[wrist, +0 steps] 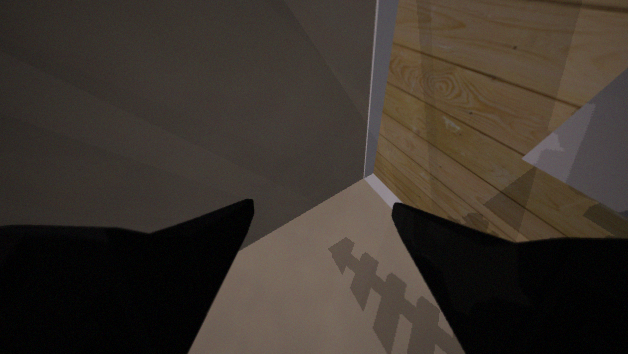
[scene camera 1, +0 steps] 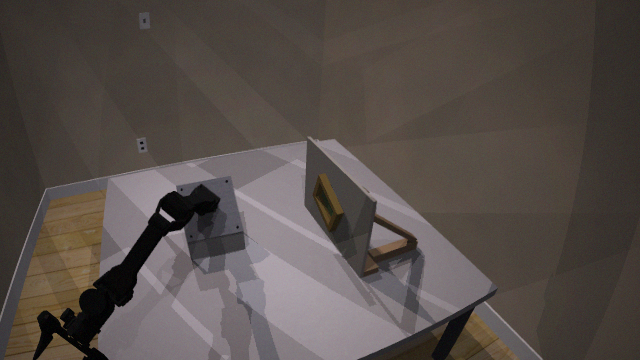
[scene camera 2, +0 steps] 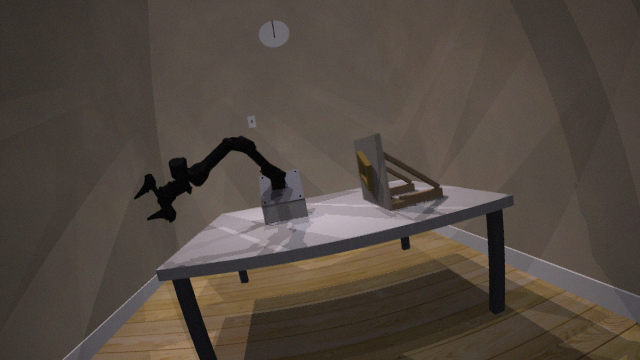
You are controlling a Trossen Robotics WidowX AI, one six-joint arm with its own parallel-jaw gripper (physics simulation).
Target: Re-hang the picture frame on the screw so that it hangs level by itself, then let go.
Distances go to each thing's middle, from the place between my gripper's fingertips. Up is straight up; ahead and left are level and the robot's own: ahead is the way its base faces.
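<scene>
Picture frame [scene camera 1: 327, 202]: my hand 89 cm short of it, 44 cm to the right of it, 4 cm above it. Wooden easel stand [scene camera 2: 435, 192]: 105 cm ahead of my hand, 44 cm to the left of it, 9 cm below it.
</scene>
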